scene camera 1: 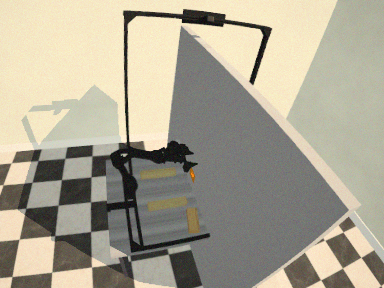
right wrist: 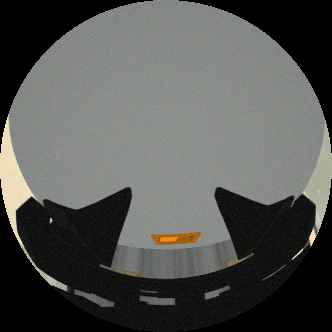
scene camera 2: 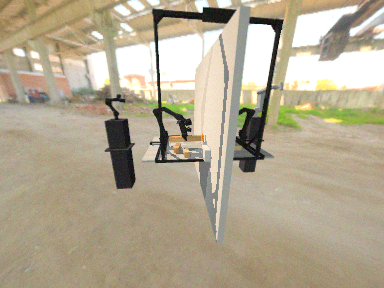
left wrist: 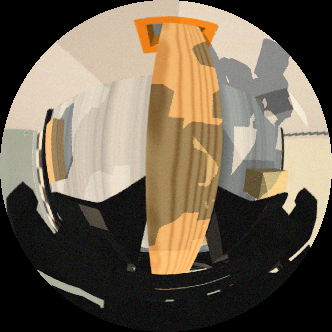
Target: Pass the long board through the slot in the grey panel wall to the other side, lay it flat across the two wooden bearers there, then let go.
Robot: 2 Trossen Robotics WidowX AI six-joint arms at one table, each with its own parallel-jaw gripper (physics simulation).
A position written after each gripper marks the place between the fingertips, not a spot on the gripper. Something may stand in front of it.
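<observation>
You'd find the right gripper (right wrist: 174, 192) open, and it touches a wall with the slot (right wrist: 171, 106). Scene camera 1 shows the wall with the slot (scene camera 1: 266, 197), and scene camera 2 shows the wall with the slot (scene camera 2: 218, 78) as well. In the left wrist view there's the left gripper (left wrist: 172, 178), along with the wall with the slot (left wrist: 115, 52).
</observation>
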